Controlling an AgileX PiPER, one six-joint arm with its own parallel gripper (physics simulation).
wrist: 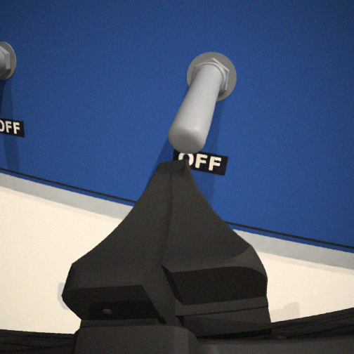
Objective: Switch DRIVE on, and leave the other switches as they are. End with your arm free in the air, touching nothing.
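The grey lever of the DRIVE switch (197, 107) sticks out of the blue panel and slants down toward its OFF label (212, 162). Its name plate does not show in this view. My gripper (176, 177) is shut, with its fingertips together and nothing between them. The tips are just below the rounded end of the lever, slightly to its left, and overlap the left part of the OFF label in the view. I cannot tell whether they touch the lever.
Part of another switch (6, 61) shows at the left edge, with its own OFF label (11, 127) below it. The blue panel (300, 100) ends in a grey lower edge (300, 252), with a cream surface (30, 240) beneath it.
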